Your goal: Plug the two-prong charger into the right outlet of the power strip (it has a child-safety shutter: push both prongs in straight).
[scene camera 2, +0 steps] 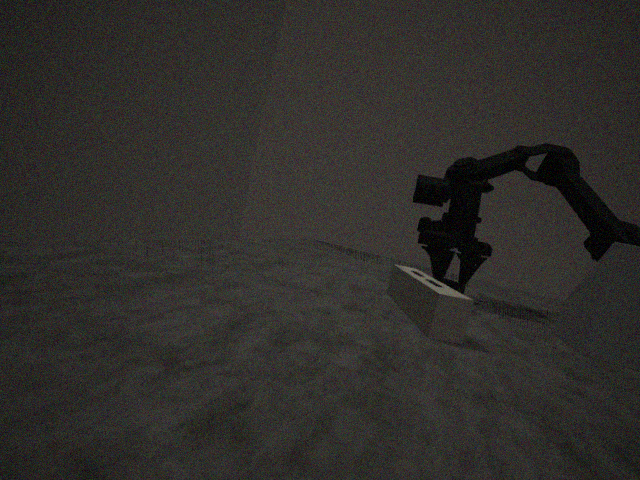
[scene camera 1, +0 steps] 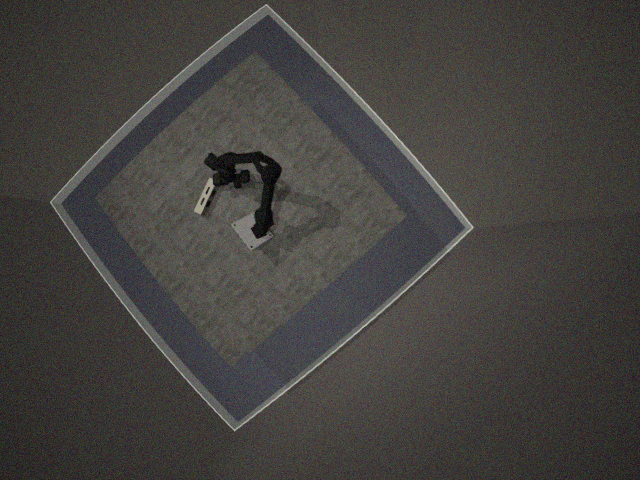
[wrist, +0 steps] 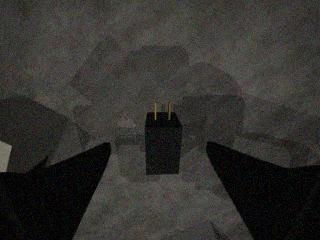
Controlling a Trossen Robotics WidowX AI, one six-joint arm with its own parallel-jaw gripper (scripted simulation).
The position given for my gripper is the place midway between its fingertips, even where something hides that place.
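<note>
A two-prong charger [wrist: 163,131] is there for me to see. So is my gripper [wrist: 159,146], which scene camera 2 shows too, with the gripper [scene camera 2: 449,285] open and holding nothing.
</note>
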